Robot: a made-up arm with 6 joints.
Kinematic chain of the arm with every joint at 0, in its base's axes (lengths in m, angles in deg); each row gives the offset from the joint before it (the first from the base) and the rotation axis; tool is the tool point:
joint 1: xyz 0 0 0.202 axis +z
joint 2: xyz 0 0 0 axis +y
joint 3: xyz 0 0 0.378 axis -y
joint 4: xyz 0 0 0 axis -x
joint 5: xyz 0.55 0 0 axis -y
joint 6: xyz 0 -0.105 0 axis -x
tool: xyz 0 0 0
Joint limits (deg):
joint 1: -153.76..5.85
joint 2: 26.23..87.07
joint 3: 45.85..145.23
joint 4: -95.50..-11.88
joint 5: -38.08..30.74
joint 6: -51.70..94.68
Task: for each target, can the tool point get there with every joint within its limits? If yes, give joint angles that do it. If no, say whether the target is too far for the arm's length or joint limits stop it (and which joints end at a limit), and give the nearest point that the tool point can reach.
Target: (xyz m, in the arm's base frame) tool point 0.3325 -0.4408 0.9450
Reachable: yes | joints -43.32 45.97 111.54 -28.14 -10.95 18.06
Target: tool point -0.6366 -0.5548 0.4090
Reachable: yes | joints -134.11 49.48 53.51 -47.50 -12.94 -1.53
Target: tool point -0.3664 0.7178 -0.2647
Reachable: no: joint limits stop it (at a limit: joint 1, joint 2, joint 3) | nearest point -0.7094 -0.2562 -0.1886 | short by 1.035 m
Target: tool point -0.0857 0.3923 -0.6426
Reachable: no: joint limits stop it (at a limit: joint 1, joint 2, joint 3, joint 4) | nearest point 0.7175 0.0836 -0.2197 | short by 0.959 m
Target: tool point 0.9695 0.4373 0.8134
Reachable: no: too far | nearest point 0.7969 0.0918 0.6880 | short by 0.406 m
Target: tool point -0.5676 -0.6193 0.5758
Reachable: yes | joints -128.34 79.34 121.26 -54.48 -21.89 9.11
